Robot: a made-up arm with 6 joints. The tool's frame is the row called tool. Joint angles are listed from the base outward. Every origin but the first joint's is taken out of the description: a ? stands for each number. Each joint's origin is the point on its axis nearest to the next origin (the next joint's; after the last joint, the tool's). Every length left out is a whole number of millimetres.
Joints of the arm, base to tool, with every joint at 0 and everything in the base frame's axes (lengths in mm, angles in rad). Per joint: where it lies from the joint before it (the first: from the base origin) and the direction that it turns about. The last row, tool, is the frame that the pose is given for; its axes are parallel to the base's.
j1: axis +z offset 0 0 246
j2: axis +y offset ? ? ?
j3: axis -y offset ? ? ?
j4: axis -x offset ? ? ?
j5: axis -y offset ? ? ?
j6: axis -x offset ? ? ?
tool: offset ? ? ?
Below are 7 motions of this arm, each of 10 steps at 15 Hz.
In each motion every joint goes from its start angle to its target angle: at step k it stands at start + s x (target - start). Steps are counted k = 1, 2, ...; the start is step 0. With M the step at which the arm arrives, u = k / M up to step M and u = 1 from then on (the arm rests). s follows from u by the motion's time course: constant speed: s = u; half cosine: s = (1 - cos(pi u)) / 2; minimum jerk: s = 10 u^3 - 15 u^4 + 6 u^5.
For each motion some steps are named. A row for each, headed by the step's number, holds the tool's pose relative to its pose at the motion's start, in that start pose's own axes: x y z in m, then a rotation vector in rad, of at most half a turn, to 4 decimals.
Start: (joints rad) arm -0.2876 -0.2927 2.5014 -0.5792 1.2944 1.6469
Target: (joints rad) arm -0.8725 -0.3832 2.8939 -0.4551 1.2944 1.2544
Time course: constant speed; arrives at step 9
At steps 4, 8, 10:
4: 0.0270 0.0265 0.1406 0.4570 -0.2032 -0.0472
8: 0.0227 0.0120 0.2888 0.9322 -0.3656 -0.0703
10: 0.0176 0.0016 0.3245 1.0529 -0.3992 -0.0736

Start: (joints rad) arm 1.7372 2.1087 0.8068 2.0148 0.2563 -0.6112
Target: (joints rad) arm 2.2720 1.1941 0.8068 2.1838 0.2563 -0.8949
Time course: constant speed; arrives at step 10
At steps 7, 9, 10:
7: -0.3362 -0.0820 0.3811 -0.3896 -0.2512 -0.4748
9: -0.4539 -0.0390 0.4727 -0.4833 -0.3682 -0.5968
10: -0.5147 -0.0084 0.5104 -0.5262 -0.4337 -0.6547

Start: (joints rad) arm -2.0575 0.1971 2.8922 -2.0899 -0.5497 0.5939
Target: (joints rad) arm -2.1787 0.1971 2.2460 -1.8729 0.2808 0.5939
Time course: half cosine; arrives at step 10
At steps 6, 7, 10:
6: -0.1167 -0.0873 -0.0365 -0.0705 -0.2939 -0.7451
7: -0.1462 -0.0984 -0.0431 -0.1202 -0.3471 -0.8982
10: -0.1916 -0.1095 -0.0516 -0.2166 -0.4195 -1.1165

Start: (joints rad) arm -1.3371 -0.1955 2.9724 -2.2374 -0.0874 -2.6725
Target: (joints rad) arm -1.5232 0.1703 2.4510 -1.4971 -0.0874 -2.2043
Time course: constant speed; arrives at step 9
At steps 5, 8, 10:
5: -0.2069 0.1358 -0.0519 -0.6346 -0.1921 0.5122
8: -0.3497 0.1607 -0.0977 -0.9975 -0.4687 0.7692
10: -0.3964 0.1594 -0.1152 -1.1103 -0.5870 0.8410

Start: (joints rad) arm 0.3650 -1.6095 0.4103 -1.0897 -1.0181 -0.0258
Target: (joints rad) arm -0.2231 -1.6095 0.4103 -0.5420 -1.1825 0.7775
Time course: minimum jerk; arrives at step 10
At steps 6, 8, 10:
6: 0.0907 0.1040 -0.0535 -0.9758 0.3977 -0.5331
8: 0.1355 0.1410 -0.0877 -1.3167 0.6284 -0.7066
10: 0.1463 0.1486 -0.0966 -1.3890 0.6864 -0.7431

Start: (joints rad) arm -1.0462 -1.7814 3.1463 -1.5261 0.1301 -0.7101
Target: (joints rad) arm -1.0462 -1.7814 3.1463 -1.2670 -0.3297 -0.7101
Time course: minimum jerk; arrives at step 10
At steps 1, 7, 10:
1: 0.0000 0.0002 0.0003 -0.0022 0.0032 -0.0024
7: 0.0044 0.0246 0.0230 -0.2178 0.2818 -0.2602
10: 0.0052 0.0300 0.0268 -0.2601 0.3297 -0.3178

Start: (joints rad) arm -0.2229 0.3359 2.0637 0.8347 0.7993 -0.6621
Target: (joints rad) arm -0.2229 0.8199 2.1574 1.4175 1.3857 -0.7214
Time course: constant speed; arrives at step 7
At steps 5, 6, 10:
5: -0.0921 0.1233 -0.1044 0.0261 0.0944 0.5425
6: -0.1140 0.1518 -0.1217 0.0623 0.1126 0.6581
10: -0.1373 0.1814 -0.1375 0.1089 0.1301 0.7742

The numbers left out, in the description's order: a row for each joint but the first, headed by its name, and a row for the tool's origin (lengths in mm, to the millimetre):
j2: 0 0 0
j3: 0 0 420
j4: 292 0 0
j5: 0 -157 0
j6: 0 0 0
tool: 0 0 0

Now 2 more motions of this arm.
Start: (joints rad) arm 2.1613 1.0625 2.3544 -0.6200 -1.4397 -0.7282
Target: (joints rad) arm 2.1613 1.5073 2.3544 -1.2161 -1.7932 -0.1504
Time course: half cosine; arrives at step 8
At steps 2, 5, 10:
2: 0.0403 -0.0376 -0.0103 -0.0354 0.1321 -0.0014
5: 0.1693 -0.1798 -0.0833 -0.1542 0.5941 0.1267
10: 0.2248 -0.2575 -0.1457 -0.2057 0.8120 0.2902

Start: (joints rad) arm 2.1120 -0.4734 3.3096 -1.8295 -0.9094 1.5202
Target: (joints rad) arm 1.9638 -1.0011 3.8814 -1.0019 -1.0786 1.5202
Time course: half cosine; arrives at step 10
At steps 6, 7, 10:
6: 0.1268 -0.1084 0.2372 -0.8445 -0.0486 0.1518
7: 0.1380 -0.1110 0.2950 -1.0168 -0.0682 0.1226
10: 0.1410 -0.1028 0.3769 -1.2559 -0.1035 0.0372

